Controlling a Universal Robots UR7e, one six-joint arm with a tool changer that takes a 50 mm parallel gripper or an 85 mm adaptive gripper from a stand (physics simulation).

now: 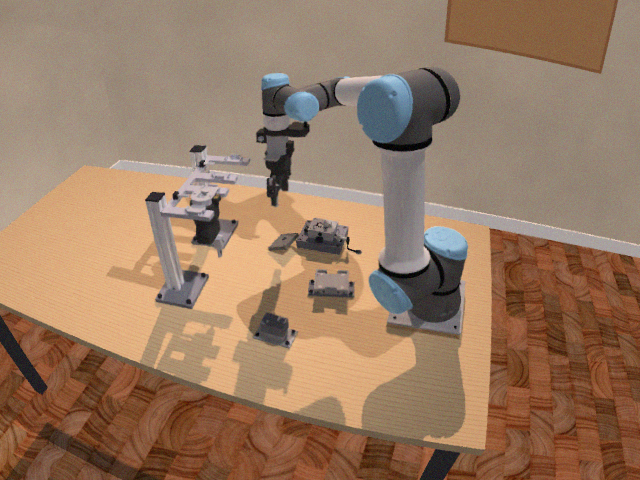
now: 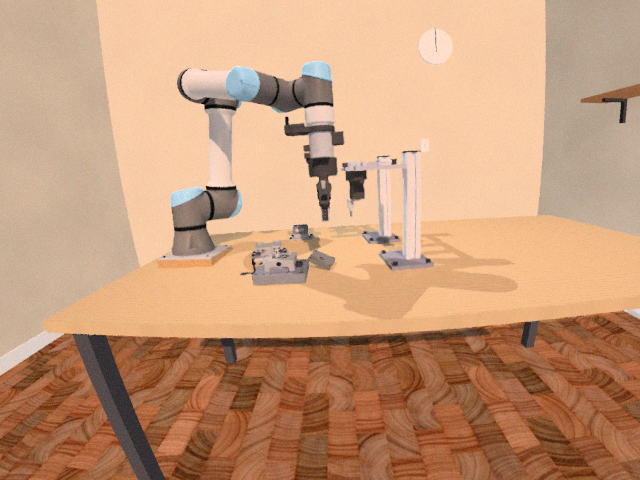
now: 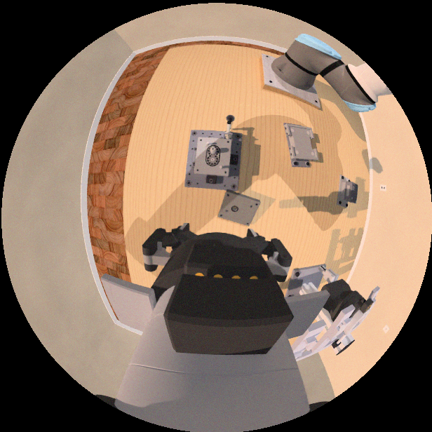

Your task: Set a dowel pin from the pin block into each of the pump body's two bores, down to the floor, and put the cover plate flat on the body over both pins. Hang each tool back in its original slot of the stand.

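Places are measured from the arm's base along level axes (x ahead, y left, z up), in metres.
Pixels of known places: hand, tool point: (image 2: 321, 151); arm's base, link origin: (image 1: 433, 301) (image 2: 193, 251).
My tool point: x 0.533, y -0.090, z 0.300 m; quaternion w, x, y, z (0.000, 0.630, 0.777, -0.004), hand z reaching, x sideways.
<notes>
For each thing: its top centre in the pictures, then the offset to it from my tool point. "spot": a spot on its surface instead.
- pump body, top centre: (image 2: 279, 249) (image 1: 323, 220) dx -0.123, dy -0.051, dz -0.249 m
- cover plate, top centre: (image 2: 321, 253) (image 1: 283, 236) dx -0.030, dy +0.037, dz -0.288 m
- pin block, top centre: (image 1: 274, 320) (image 2: 300, 225) dx -0.199, dy +0.367, dz -0.270 m
- clamp lever with a dark knob, surface spot: (image 1: 358, 251) spot: dx -0.249, dy -0.045, dz -0.323 m
- flat grey fixture, top centre: (image 1: 331, 279) (image 2: 268, 243) dx -0.249, dy +0.145, dz -0.288 m
The adaptive gripper (image 1: 275, 198) (image 2: 324, 215) (image 3: 218, 230) on the arm is open and empty, high above the table between the pump body and the stand. The pump body (image 1: 321, 228) (image 2: 279, 262) (image 3: 212, 156) sits on its dark base with its figure-eight recess uncovered; the pins cannot be made out. The cover plate (image 1: 283, 241) (image 2: 322, 259) (image 3: 240, 207) lies off the body, tilted, one corner against the edge of the base. The pin block (image 1: 273, 327) (image 2: 300, 231) (image 3: 348, 191) stands apart. The parallel gripper (image 1: 207, 224) (image 2: 355, 184) (image 3: 341, 297) hangs in the stand (image 1: 168, 242) (image 2: 412, 206).
A clamp lever with a dark knob (image 1: 358, 251) (image 3: 230, 119) sticks out from the body's base. A flat grey fixture (image 1: 331, 284) (image 3: 301, 143) stands between that base and the pin block. The stand's arms (image 1: 199, 209) (image 2: 377, 165) reach out at height beside the gripper.
</notes>
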